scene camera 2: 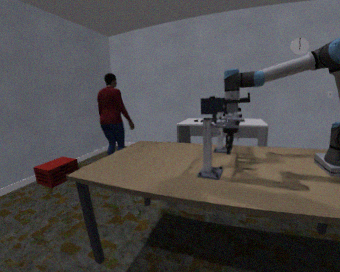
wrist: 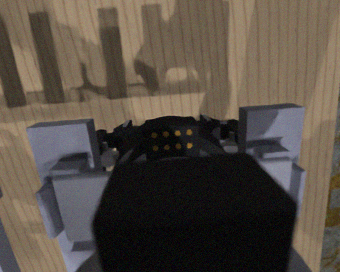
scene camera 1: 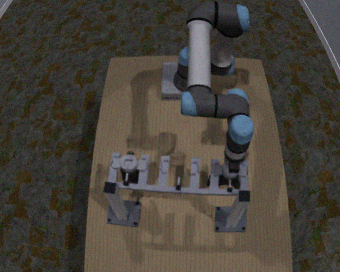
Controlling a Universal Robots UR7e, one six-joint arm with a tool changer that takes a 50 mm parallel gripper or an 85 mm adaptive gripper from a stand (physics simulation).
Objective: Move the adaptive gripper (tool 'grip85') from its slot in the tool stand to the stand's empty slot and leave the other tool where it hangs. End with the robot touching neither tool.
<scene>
In view: an adaptive gripper [wrist: 78,195].
</scene>
